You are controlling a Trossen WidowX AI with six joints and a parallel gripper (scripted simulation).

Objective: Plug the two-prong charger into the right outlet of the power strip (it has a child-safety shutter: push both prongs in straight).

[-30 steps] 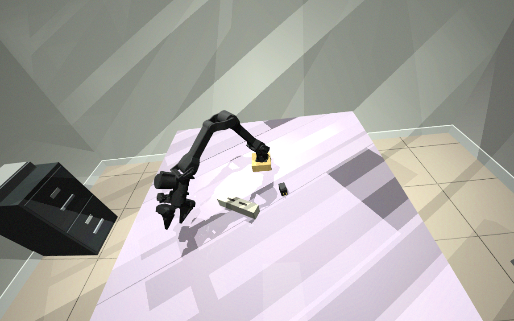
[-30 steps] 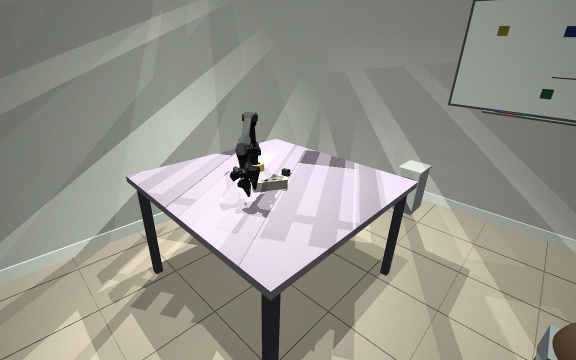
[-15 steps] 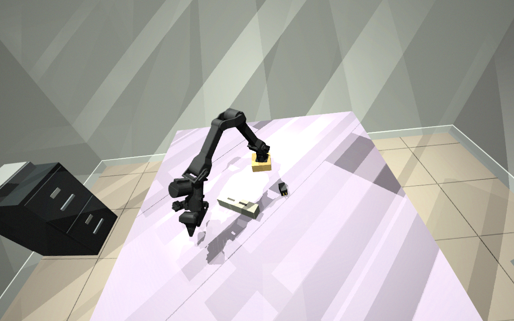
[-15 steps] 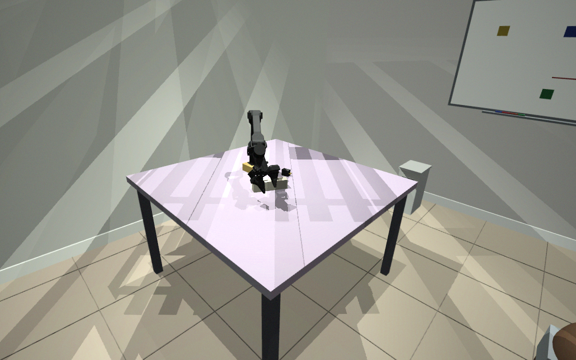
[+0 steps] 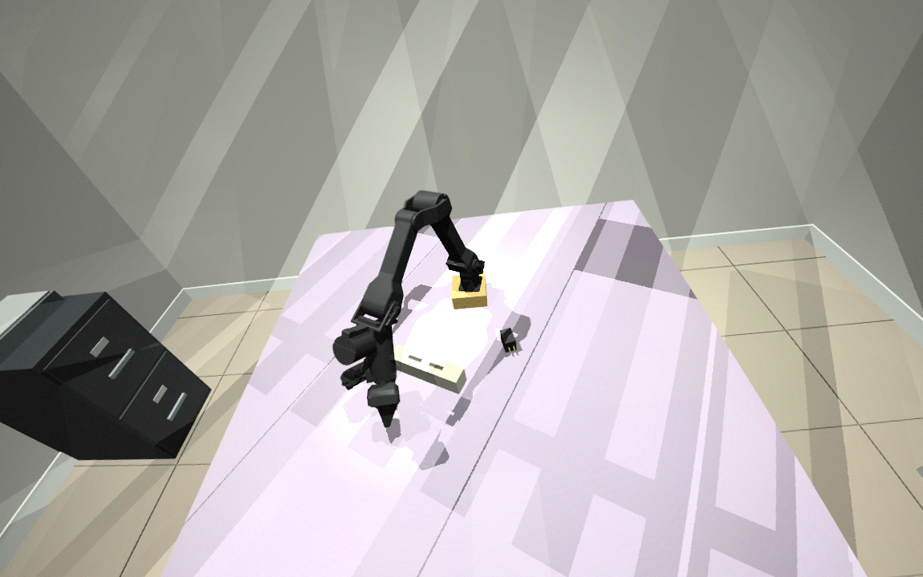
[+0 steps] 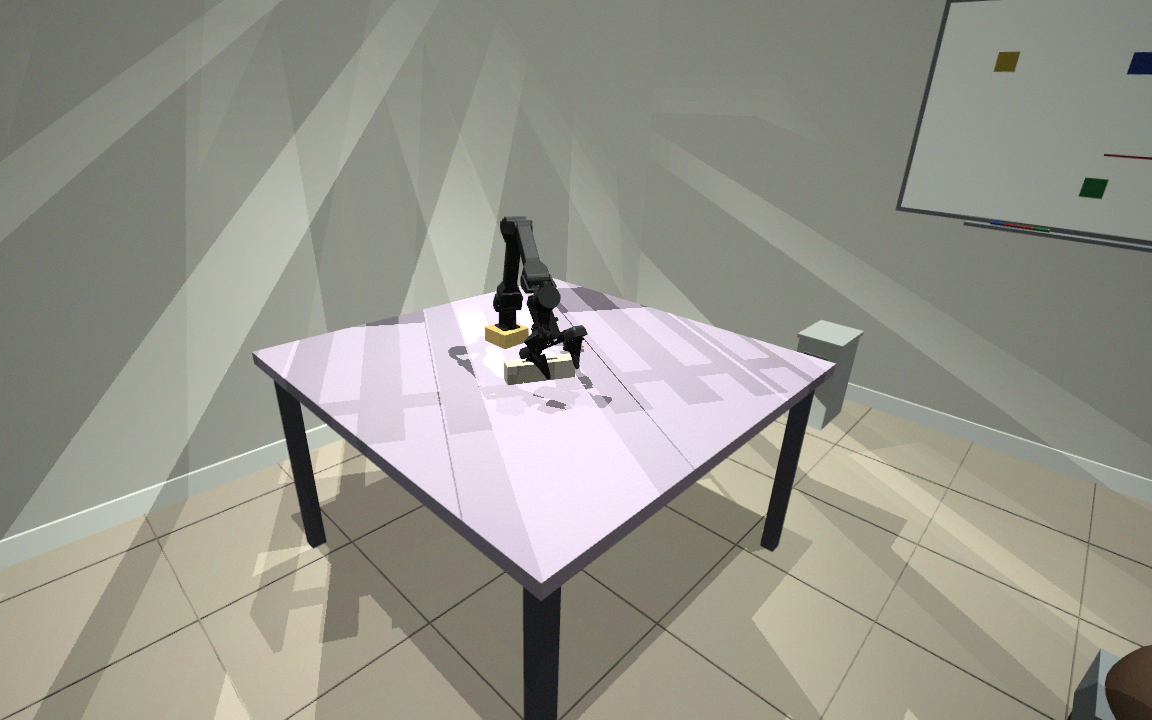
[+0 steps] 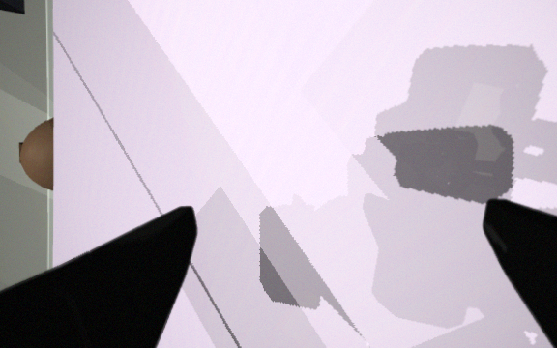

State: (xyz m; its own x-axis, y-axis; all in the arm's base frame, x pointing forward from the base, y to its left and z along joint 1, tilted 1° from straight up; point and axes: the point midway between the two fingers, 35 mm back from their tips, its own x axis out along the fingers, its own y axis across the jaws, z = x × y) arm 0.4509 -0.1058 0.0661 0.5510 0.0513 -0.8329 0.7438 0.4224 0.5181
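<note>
Right now the two-prong charger is 270 mm behind my gripper tip, 240 mm to the left of it and 70 mm below it.
</note>
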